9 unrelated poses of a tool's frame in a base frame.
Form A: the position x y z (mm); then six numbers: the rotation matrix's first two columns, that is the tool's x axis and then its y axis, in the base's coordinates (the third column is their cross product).
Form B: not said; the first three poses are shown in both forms.
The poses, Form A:
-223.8, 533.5, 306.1, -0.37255, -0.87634, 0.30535, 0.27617, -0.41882, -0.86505
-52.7, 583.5, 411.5, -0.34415, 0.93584, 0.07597, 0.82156, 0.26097, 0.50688
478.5, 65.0, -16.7, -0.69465, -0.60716, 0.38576, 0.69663, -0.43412, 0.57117
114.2, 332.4, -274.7, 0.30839, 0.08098, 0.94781, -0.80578, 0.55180, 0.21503
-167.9, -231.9, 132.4, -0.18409, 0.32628, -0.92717, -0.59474, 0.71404, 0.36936
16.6, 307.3, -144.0, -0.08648, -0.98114, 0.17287, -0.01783, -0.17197, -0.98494
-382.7, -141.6, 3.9, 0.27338, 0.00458, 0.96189, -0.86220, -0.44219, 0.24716
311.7, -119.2, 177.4, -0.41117, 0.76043, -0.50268, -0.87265, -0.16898, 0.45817
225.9, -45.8, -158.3, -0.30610, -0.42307, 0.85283, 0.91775, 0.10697, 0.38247
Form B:
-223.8, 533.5, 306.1, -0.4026, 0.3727, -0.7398, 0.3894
-52.7, 583.5, 411.5, 0.5598, 0.7848, 0.2369, 0.1206
478.5, 65.0, -16.7, -0.0611, -0.3661, -0.8446, 0.3859
114.2, 332.4, -274.7, 0.3610, -0.5020, 0.3063, 0.7238
-167.9, -231.9, 132.4, -0.0991, 0.6774, 0.3649, 0.6310
16.6, 307.3, -144.0, -0.5216, 0.4788, -0.5603, 0.4298
-382.7, -141.6, 3.9, 0.6769, -0.3168, 0.5128, 0.4226
311.7, -119.2, 177.4, -0.0786, 0.3568, 0.7605, 0.5369
225.9, -45.8, -158.3, -0.2405, -0.5142, -0.6234, 0.5377

